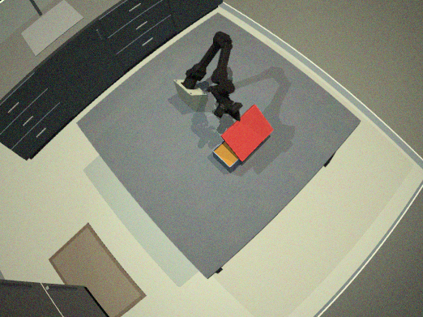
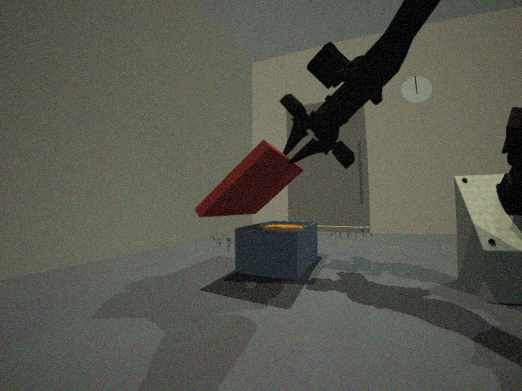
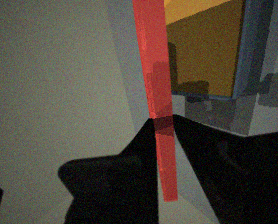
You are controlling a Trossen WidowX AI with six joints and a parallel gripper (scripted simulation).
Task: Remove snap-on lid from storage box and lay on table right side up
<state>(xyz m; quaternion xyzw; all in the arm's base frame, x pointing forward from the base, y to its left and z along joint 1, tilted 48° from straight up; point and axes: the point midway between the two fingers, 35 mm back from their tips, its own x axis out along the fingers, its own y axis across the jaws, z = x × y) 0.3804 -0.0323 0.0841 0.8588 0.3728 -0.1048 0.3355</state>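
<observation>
Now: gripper tip 60 mm short of the red lid, 10 mm to the right of it and 50 mm above it. From my gripper tip the other things lie so: grey-blue storage box (40 mm ahead, 70 mm to the right, 190 mm below).
</observation>
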